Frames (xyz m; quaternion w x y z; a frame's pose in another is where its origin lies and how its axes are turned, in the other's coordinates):
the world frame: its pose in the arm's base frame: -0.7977 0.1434 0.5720 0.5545 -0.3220 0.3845 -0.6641
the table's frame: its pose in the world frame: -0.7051 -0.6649 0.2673 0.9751 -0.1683 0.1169 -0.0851
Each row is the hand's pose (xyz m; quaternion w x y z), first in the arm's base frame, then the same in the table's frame.
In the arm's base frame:
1: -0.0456 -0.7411 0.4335 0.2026 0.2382 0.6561 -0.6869
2: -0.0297 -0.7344 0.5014 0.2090 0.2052 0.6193 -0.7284
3: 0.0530 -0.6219 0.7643 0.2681 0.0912 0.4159 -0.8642
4: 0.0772 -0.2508 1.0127 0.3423 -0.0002 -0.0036 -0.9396
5: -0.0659 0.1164 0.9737 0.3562 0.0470 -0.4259 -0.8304
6: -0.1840 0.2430 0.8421 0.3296 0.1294 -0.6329 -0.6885
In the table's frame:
1: 1.0404 1.1729 1.1547 0.7941 0.0871 0.5544 0.2334
2: 1.0329 1.1075 1.1787 0.8170 0.1230 0.5299 0.1911
3: 0.9169 0.8439 1.2542 0.8651 0.3075 0.3937 0.0448
4: 0.5945 0.5468 1.1662 0.7573 0.6188 0.1596 -0.1346
5: 0.3262 0.5091 0.8774 0.4513 0.8667 -0.0184 -0.2116
6: 0.2545 0.6026 0.6946 0.2080 0.9527 -0.0805 -0.2066

